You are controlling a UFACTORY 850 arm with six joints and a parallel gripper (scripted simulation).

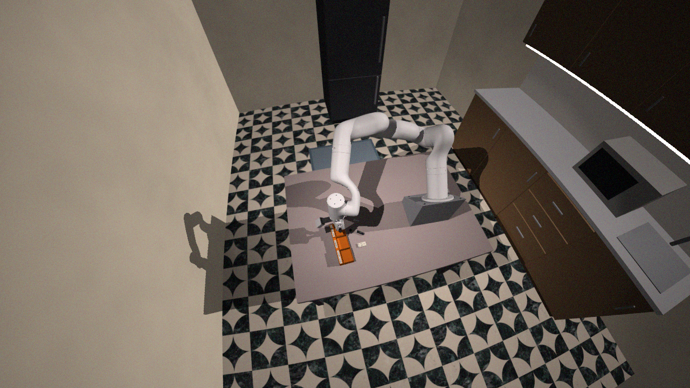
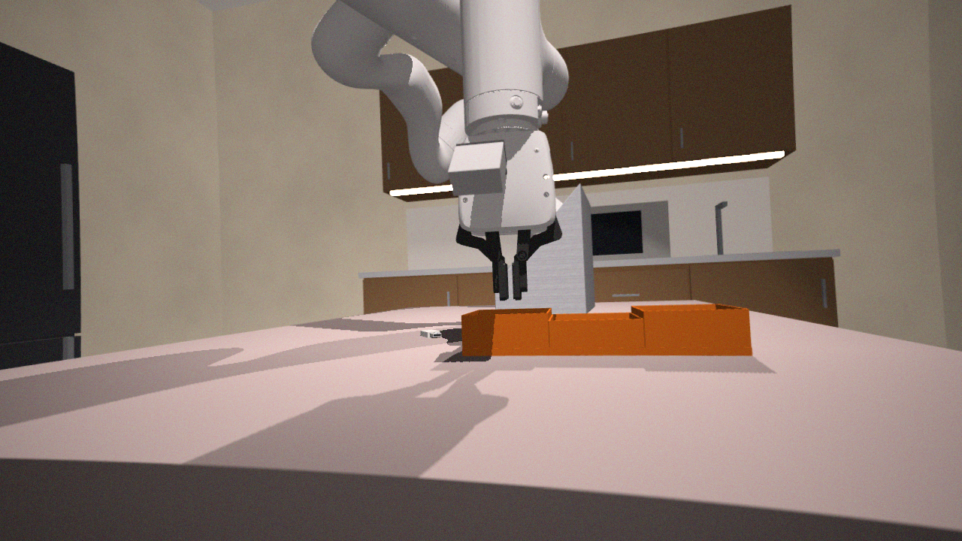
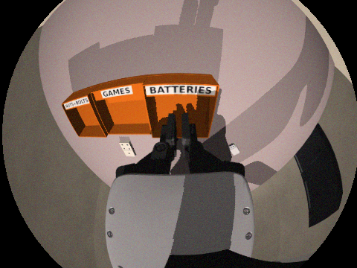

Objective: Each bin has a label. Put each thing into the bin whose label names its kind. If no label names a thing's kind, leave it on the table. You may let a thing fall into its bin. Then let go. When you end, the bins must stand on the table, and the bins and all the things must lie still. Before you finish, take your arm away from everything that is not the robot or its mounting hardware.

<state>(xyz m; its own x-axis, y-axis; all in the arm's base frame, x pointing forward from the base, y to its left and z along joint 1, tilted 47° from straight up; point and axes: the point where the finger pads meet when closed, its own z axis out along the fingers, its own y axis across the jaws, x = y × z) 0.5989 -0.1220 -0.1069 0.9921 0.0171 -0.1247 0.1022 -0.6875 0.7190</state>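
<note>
The joined orange bins is 8 cm to the left of my hand and 5 cm below it. From my hand the other things lie so: silver bolt: 12 cm behind, 7 cm below, 5 cm to the right; black battery: 13 cm behind, 6 cm below, 4 cm to the left; black nut: 8 cm behind, 7 cm below, 1 cm to the left.
</note>
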